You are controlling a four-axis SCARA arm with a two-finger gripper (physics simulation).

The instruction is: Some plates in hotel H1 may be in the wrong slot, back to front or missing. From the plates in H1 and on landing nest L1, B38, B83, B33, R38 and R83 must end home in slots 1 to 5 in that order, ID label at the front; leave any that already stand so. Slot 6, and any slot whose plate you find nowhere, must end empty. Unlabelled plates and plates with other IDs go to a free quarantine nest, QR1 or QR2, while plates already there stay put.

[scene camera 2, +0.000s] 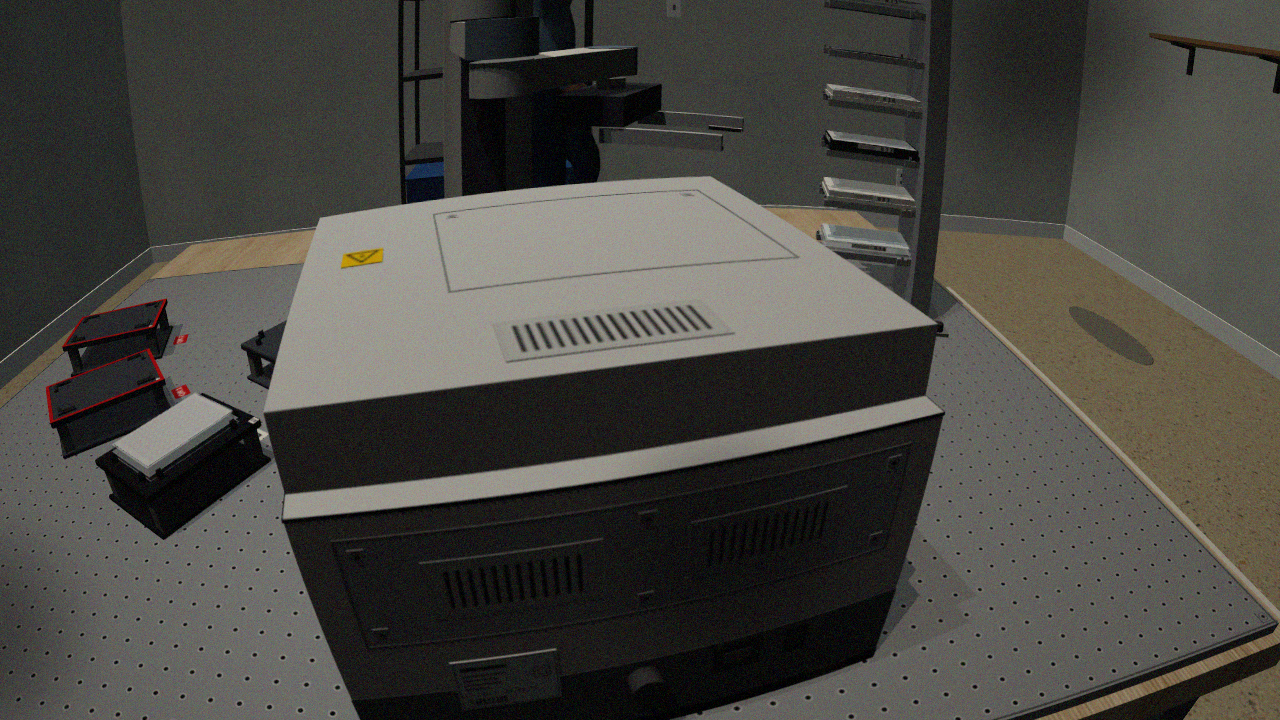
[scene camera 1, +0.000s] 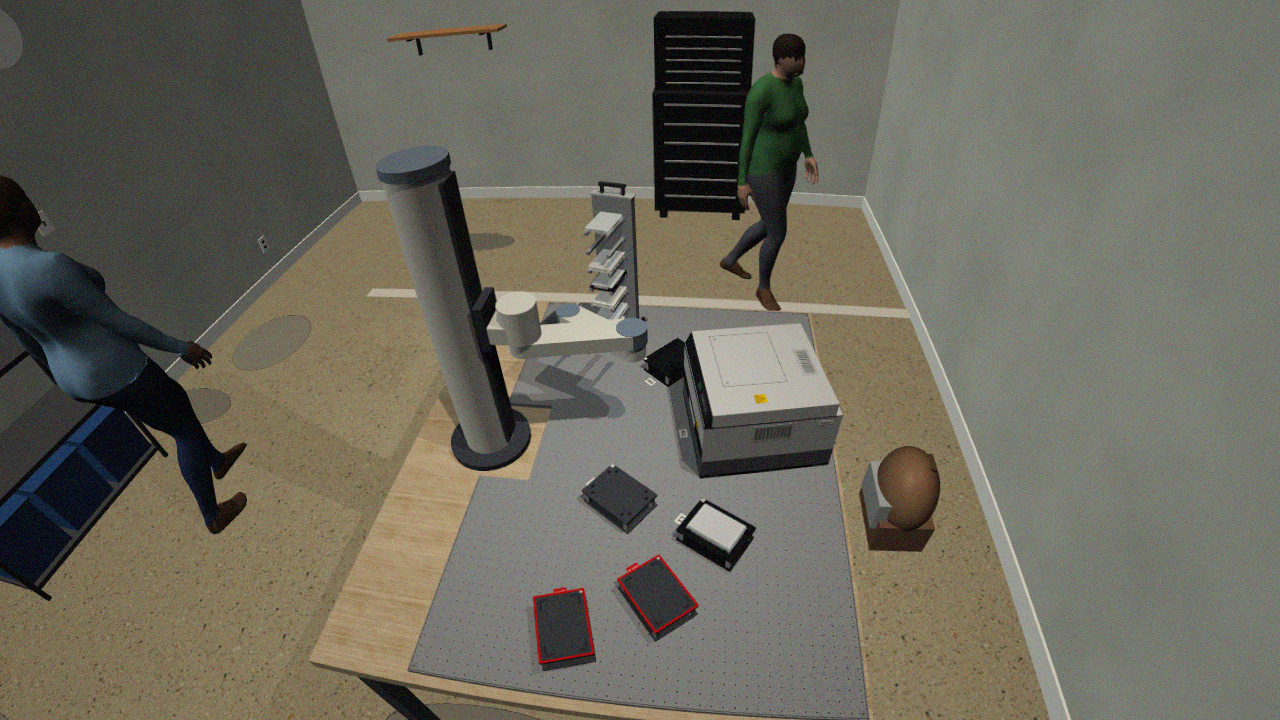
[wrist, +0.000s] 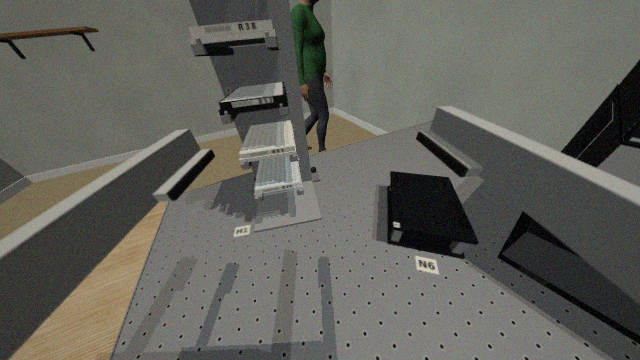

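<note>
Hotel H1 (scene camera 1: 629, 259) (scene camera 2: 930, 161) (wrist: 296, 100) stands at the bench's far end. In the wrist view its lower four slots hold a clear plate (wrist: 278, 172), a white plate (wrist: 270, 140), a black-framed plate (wrist: 255, 96) and the plate labelled R38 (wrist: 232, 32); the lower labels are blurred. The fifth slot (scene camera 2: 872, 55) looks empty. A white plate (scene camera 1: 604, 222) lies in the top slot. My gripper (scene camera 2: 732, 132) (wrist: 313, 132) is open and empty, in front of H1 and apart from it. Another white plate (scene camera 1: 718, 525) (scene camera 2: 174, 434) lies on a black nest. Two red-rimmed nests (scene camera 1: 563, 626) (scene camera 1: 657, 594) show no plate.
Black nest N6 (scene camera 1: 666, 360) (wrist: 425, 205) stands right of H1. A big white device (scene camera 1: 760, 367) (scene camera 2: 581, 241) stands beside it on the bench's right side. Another dark nest (scene camera 1: 619, 495) stands mid-bench. The arm's column (scene camera 1: 447, 313) is on the left. Two people walk around the bench.
</note>
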